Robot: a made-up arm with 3 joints. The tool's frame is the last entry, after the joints.
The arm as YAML. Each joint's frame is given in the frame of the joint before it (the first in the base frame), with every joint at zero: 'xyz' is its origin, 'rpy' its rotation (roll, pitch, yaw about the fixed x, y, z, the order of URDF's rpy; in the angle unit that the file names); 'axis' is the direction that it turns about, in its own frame. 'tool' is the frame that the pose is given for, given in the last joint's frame.
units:
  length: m
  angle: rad
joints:
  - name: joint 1
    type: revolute
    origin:
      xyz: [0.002, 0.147, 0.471]
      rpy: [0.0, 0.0, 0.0]
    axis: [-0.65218, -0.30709, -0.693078]
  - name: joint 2
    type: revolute
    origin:
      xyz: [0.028, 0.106, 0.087]
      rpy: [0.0, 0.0, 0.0]
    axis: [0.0, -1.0, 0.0]
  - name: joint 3
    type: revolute
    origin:
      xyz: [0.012, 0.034, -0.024]
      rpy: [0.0, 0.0, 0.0]
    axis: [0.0, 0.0, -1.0]
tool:
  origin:
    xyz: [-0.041, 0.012, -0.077]
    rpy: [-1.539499, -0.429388, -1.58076]
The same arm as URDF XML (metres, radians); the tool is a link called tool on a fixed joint. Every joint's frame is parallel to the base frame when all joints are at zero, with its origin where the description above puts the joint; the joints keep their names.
<robot name="arm">
<joint name="joint 1" type="continuous"><parent link="base"/><child link="link1"/><origin xyz="0.002 0.147 0.471" rpy="0 0 0"/><axis xyz="-0.65218 -0.30709 -0.693078"/></joint>
<joint name="joint 2" type="continuous"><parent link="link1"/><child link="link2"/><origin xyz="0.028 0.106 0.087" rpy="0 0 0"/><axis xyz="0 -1 0"/></joint>
<joint name="joint 3" type="continuous"><parent link="link2"/><child link="link3"/><origin xyz="0.012 0.034 -0.024" rpy="0 0 0"/><axis xyz="0 0 -1"/></joint>
<joint name="tool_joint" type="fixed"><parent link="link3"/><child link="tool"/><origin xyz="-0.041 0.012 -0.077" rpy="-1.5395 -0.4294 -1.5808"/></joint>
<link name="base"/>
<link name="link1"/>
<link name="link2"/>
<link name="link3"/>
<link name="tool"/>
</robot>

